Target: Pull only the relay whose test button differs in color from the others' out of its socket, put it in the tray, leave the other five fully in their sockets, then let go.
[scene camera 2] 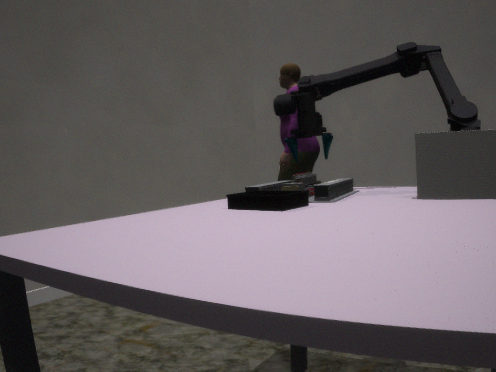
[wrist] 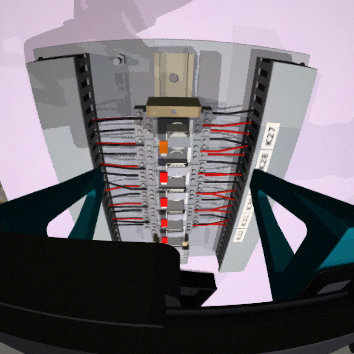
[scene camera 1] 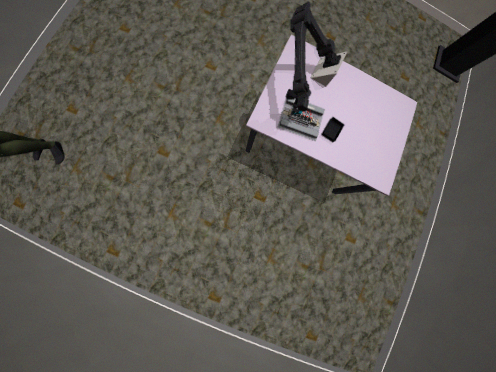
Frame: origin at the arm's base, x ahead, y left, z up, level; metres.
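Seen in the pictures: gripper, between the fingertips: (scene camera 2: 311,160) (wrist: 176,176) (scene camera 1: 295,108); arm's base, origin of its link: (scene camera 2: 469,157) (scene camera 1: 332,62).
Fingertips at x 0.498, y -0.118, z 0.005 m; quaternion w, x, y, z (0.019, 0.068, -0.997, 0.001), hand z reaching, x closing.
Pixels of each thing's top centre, then the offset from my fingertips to it.
- relay with the orange test button, centre of its top: (wrist: 173,147) 0.001 m ahead, 0.002 m right, 0.035 m down
- beige end block, centre of its top: (wrist: 173,111) 0.003 m ahead, 0.020 m right, 0.064 m down
- black tray, centre of its top: (wrist: 167,297) (scene camera 2: 267,192) (scene camera 1: 334,128) 0.034 m back, 0.344 m left, 0.069 m down
The relay with the orange test button (wrist: 163,147) sits in the row near the beige end block (wrist: 173,107). Relays with red test buttons (wrist: 163,177) (wrist: 163,202) (wrist: 163,223) (wrist: 164,240) follow below it in the wrist view, seated in the row. A sixth button cannot be made out. My gripper (wrist: 176,176) (scene camera 2: 311,159) is open and empty above the relay row, its teal fingers wide to either side. The black tray (scene camera 1: 333,129) (scene camera 2: 267,202) (wrist: 202,281) stands beside the panel; my gripper body hides part of it in the wrist view.
Grey wire ducts (wrist: 50,110) (wrist: 285,110) (scene camera 2: 334,190) flank the relays, with red and black wires between. The grey arm base (scene camera 2: 455,165) stands at the table's back edge. A person in purple (scene camera 2: 288,122) is behind the table, their legs (scene camera 1: 27,146) on the floor.
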